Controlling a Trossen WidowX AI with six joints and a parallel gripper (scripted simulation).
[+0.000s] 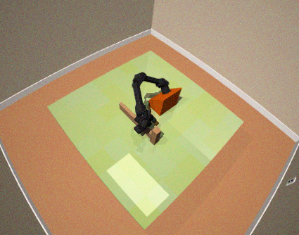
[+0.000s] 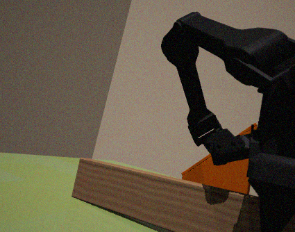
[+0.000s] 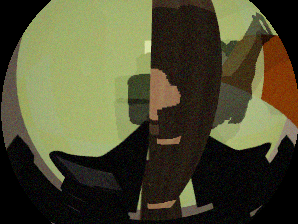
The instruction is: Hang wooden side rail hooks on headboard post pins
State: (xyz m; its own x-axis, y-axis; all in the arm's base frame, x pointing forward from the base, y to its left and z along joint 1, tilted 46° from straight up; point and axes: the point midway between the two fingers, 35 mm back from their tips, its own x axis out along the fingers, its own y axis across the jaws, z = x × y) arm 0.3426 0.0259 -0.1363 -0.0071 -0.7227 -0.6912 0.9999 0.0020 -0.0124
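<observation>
My gripper tip is now 110 mm to the right of the headboard post and 50 mm below it.
</observation>
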